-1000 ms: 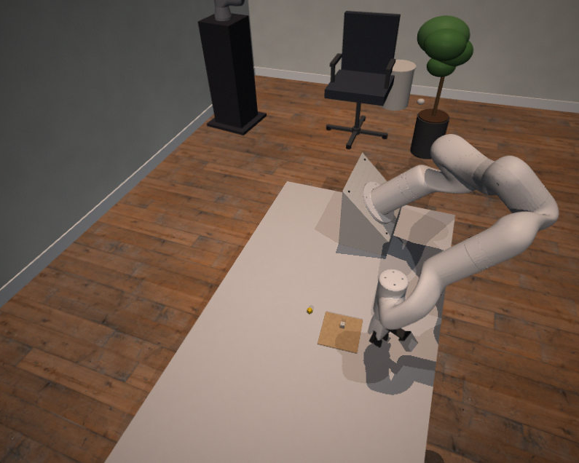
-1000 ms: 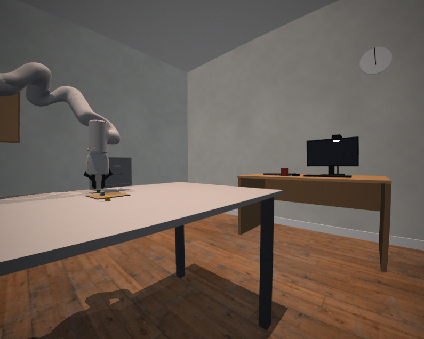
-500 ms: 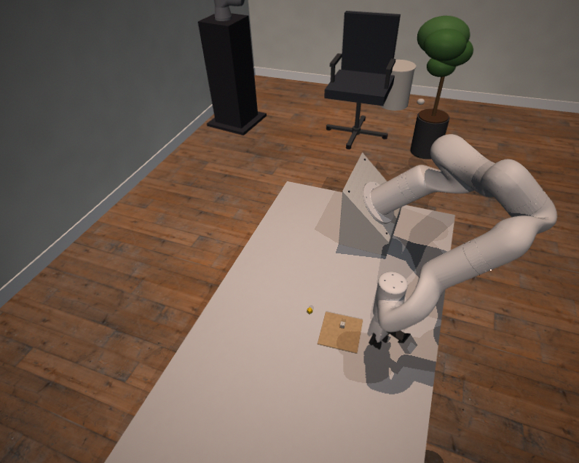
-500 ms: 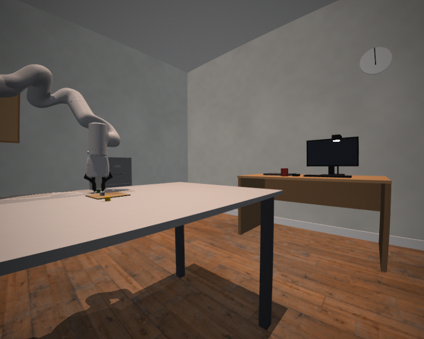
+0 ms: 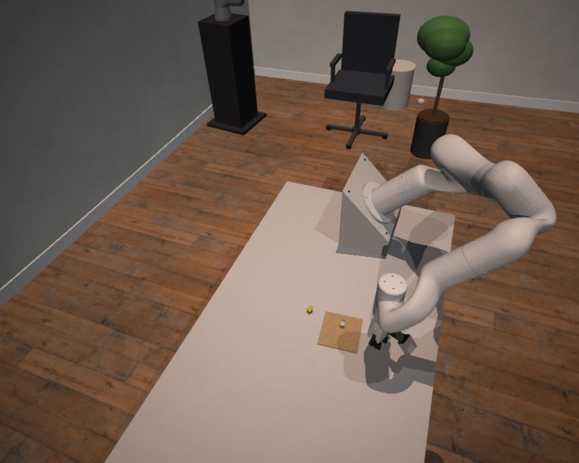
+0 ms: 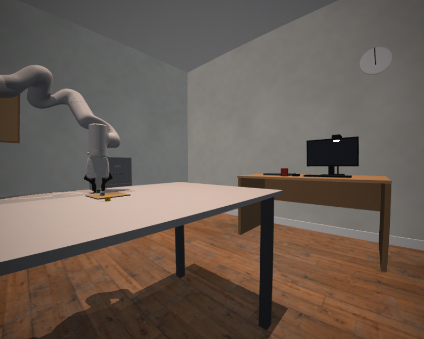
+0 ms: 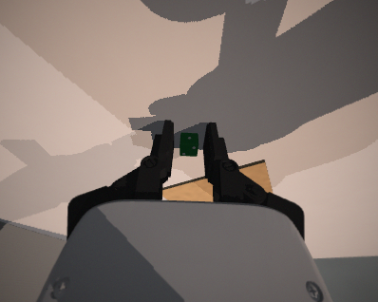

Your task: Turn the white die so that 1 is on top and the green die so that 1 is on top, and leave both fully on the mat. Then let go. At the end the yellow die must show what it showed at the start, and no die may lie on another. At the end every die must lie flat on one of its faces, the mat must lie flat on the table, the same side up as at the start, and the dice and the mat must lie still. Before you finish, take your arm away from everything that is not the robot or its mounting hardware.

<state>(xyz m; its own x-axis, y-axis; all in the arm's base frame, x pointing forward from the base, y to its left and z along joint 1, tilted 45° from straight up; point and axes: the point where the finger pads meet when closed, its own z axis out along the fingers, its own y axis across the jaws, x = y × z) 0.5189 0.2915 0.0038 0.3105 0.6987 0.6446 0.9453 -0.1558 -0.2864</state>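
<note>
Now: hand 10 mm to the left of the green die and 10 mm above it. Round my hand: mat 140 mm to the right, 20 mm below, 20 mm ahead; white die 140 mm to the right, 10 mm below, 10 mm behind; yellow die 280 mm to the right, 10 mm below, 10 mm behind.
</note>
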